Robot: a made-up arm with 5 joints.
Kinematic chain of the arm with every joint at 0, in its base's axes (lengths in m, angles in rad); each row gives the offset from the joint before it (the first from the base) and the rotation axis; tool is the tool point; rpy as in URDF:
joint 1: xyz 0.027 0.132 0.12 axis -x
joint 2: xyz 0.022 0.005 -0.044 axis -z
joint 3: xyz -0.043 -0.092 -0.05 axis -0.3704 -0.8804 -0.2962
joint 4: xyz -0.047 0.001 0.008 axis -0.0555 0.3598 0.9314
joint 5: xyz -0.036 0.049 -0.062 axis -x
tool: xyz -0.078 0.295 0.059 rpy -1.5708 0 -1.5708
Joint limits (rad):
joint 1: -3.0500..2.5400
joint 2: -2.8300..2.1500
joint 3: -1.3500..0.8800
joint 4: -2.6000..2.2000
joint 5: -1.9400..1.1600
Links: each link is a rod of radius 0.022 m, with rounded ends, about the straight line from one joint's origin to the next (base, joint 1, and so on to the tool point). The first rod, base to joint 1, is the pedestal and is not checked.
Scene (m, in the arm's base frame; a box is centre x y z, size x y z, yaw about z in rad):
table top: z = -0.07
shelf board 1: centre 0.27 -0.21 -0 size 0.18 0.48 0.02 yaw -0.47
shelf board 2: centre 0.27 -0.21 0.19 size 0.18 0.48 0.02 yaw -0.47
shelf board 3: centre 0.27 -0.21 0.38 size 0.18 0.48 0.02 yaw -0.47
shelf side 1: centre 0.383 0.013 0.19 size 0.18 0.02 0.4 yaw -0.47
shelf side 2: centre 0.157 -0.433 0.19 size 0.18 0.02 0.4 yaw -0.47
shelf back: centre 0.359 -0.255 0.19 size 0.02 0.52 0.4 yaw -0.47
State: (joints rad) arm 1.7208 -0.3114 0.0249 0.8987 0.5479
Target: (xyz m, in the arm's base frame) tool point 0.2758 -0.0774 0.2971
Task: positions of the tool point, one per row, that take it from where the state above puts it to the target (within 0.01 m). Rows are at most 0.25 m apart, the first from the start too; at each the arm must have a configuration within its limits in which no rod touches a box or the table.
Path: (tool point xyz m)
1: -0.3582 -0.1077 0.1806
2: -0.2919 -0.1840 0.1431
3: -0.1938 -0.2480 0.1512
4: -0.0778 -0.2784 0.1997
5: 0.1322 -0.2386 0.2463
6: 0.2758 -0.0774 0.2971

